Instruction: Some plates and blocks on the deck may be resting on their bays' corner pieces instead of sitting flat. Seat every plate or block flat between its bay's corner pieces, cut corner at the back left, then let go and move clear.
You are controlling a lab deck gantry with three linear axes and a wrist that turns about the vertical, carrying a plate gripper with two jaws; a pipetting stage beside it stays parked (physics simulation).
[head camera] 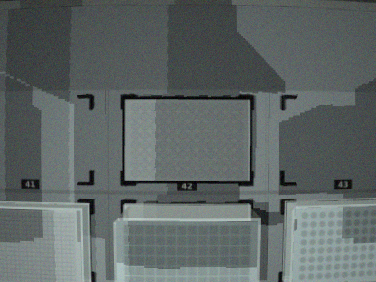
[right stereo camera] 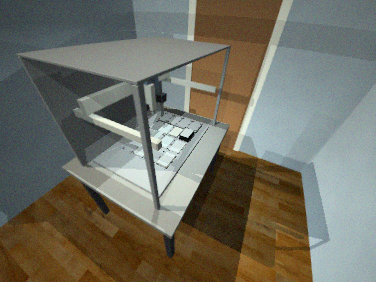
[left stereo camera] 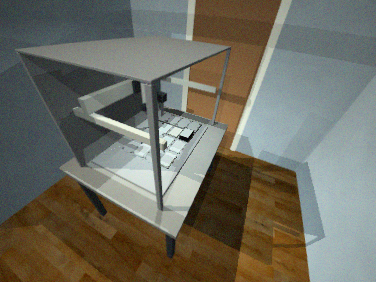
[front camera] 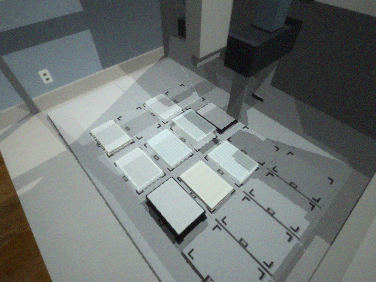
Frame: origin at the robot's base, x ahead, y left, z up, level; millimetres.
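Seen in the pictures: gripper, between the fingertips: point(right stereo camera: 157, 114) point(front camera: 246, 107); robot's base, origin of its link: point(right stereo camera: 166, 168) point(left stereo camera: 168, 168) point(front camera: 90, 133).
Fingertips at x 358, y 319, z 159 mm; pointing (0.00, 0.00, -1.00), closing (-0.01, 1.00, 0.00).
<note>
Pixels of each thing's middle, then the offset from my fingertips to it. "pt": a spot on its surface instead.
- bay 42, a spot on its surface: point(head camera: 202, 140) point(front camera: 218, 117) pt dx -115, dy +45, dz -145 mm
- bay 32, a spot on its surface: point(head camera: 187, 245) point(front camera: 197, 121) pt dx -129, dy -44, dz -117 mm
- bay 31, a spot on its surface: point(head camera: 30, 250) point(front camera: 163, 107) pt dx -286, dy -65, dz -145 mm
- bay 33, a spot on its surface: point(head camera: 325, 245) point(front camera: 225, 153) pt dx +7, dy -58, dz -143 mm
- tall black block, middle of its body: point(front camera: 175, 206) point(left stereo camera: 186, 134) point(right stereo camera: 186, 134) dx +34, dy -276, dz -138 mm
- cream plate, middle of its body: point(front camera: 205, 183) point(left stereo camera: 175, 132) point(right stereo camera: 176, 132) dx +34, dy -169, dz -152 mm
The dark-edged block in bay 42 point(front camera: 216, 116) point(head camera: 202, 140) lies square between its black corner pieces in the head view and looks level; its cut corner is not clear. My gripper point(front camera: 245, 107) is open, its jaws wide apart behind and right of that block in the front view, with nothing seen between them. The clear gridded plate in bay 32 point(front camera: 192, 123) point(head camera: 187, 245) stands tall, with a pale layer showing beneath. Clear plates in bay 31 point(front camera: 163, 106) point(head camera: 30, 250) and bay 33 point(front camera: 232, 160) point(head camera: 325, 245) flank it. Whether each one sits flat is too blurred to tell.
A tall black block point(front camera: 176, 205) point(left stereo camera: 186, 133) point(right stereo camera: 186, 133) stands near the front, beside a cream plate point(front camera: 206, 184). More clear plates point(front camera: 169, 148) point(front camera: 140, 168) point(front camera: 111, 136) lie to the left. A pale column point(front camera: 209, 30) hangs left of the gripper.
</note>
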